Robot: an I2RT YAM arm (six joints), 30 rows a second.
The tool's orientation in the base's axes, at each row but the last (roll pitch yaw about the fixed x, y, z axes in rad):
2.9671, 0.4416, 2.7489
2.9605, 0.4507, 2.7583
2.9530, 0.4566, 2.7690
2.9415, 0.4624, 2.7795
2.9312, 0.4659, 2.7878
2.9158, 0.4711, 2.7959
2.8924, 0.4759, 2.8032
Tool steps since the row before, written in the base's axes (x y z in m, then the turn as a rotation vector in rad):
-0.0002, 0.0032, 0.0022, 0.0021, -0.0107, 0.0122
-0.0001, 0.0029, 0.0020, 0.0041, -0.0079, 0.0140
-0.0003, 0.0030, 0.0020, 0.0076, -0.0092, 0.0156
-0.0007, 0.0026, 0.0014, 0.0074, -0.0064, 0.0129
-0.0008, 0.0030, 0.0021, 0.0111, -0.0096, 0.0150
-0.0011, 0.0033, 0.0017, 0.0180, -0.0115, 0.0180
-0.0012, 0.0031, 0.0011, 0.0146, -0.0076, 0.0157
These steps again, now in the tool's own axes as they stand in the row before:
0.0003, 0.0033, -0.0021, -0.0107, -0.0075, -0.0099
0.0002, 0.0030, -0.0018, -0.0122, -0.0040, -0.0105
0.0003, 0.0031, -0.0019, -0.0162, -0.0039, -0.0103
0.0008, 0.0025, -0.0015, -0.0140, -0.0018, -0.0080
0.0007, 0.0030, -0.0021, -0.0190, -0.0035, -0.0081
0.0011, 0.0032, -0.0018, -0.0267, -0.0031, -0.0075
0.0014, 0.0029, -0.0013, -0.0217, -0.0006, -0.0069

